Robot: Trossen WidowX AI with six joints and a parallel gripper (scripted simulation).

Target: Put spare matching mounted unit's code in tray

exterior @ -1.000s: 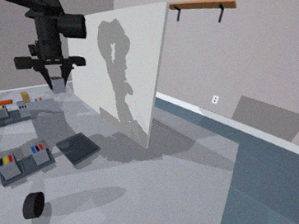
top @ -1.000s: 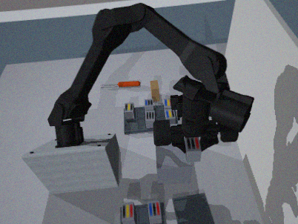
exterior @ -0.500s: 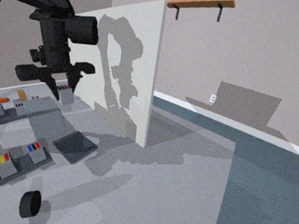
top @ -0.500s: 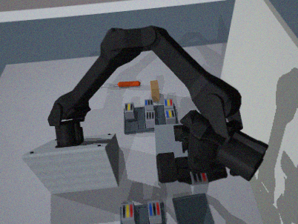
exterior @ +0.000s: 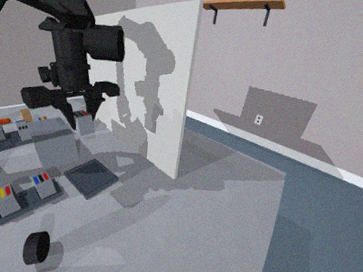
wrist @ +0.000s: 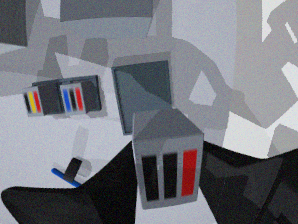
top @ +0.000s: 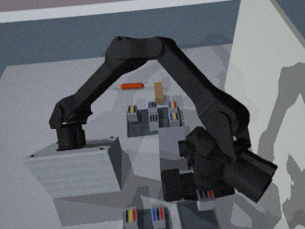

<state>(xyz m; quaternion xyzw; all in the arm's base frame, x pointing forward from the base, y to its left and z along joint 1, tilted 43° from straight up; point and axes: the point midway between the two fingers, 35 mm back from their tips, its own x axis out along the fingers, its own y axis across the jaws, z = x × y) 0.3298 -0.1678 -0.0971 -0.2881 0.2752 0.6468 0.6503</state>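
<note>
My gripper tip is now 160 mm above the tray. Round my gripper tip: tan block (500 mm to the left, 130 mm below, 60 mm behind); then white wall panel (200 mm ahead, 180 mm to the left, 60 mm above); then black ring (160 mm behind, 140 mm below, 130 mm to the right).
</note>
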